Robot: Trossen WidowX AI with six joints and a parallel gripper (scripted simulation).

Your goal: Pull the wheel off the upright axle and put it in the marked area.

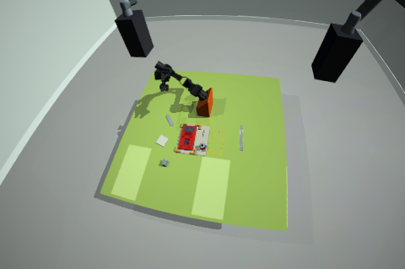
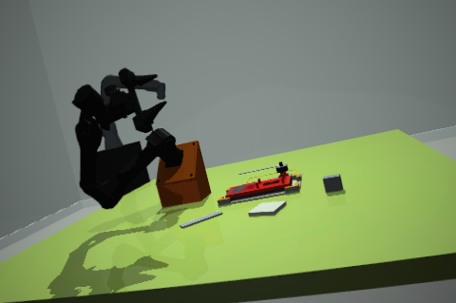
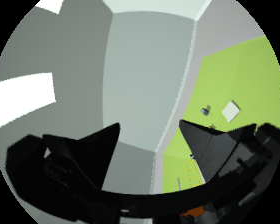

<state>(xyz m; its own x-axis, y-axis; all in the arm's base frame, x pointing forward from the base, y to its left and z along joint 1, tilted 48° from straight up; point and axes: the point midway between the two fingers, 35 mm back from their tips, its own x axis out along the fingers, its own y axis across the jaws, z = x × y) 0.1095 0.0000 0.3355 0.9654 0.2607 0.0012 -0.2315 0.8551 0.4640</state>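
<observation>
Right now my gripper tip is 210 mm short of the dark wheel, 310 mm to the right of it and 340 mm above it. From my gripper tip the other things lie so: plate (220 mm ahead, 20 mm to the right, 380 mm below); dark hub (210 mm ahead, 300 mm to the left, 350 mm below); grey cube (390 mm ahead, 70 mm to the left, 360 mm below).
</observation>
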